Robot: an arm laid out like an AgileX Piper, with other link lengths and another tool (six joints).
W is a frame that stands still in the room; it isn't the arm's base.
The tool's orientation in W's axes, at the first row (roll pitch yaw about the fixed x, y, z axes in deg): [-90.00 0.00 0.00]
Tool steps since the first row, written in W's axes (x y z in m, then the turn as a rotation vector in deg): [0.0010 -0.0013 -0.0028 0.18 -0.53 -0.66]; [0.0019 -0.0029 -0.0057 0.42 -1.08 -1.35]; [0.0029 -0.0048 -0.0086 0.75 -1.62 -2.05]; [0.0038 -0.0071 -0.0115 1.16 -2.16 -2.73]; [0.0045 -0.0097 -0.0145 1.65 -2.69 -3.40]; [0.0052 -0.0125 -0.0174 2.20 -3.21 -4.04]
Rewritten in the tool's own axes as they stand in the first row. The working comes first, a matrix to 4 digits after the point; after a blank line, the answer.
The tool's axes in the first row as the columns of a matrix, in W's axes (used below as rounded here):
[1.0000 0.0000 0.0000]
[0.0000 0.0000 1.0000]
[0.0000 -1.0000 0.0000]

[0.0010 0.0028 -0.0013 0.18 0.66 -0.53]; [0.0019 0.0057 -0.0029 0.42 1.35 -1.08]; [0.0029 0.0086 -0.0048 0.75 2.05 -1.62]; [0.0038 0.0115 -0.0071 1.16 2.73 -2.16]; [0.0045 0.0145 -0.0097 1.65 3.40 -2.69]; [0.0052 0.0174 -0.0125 2.20 4.04 -3.21]
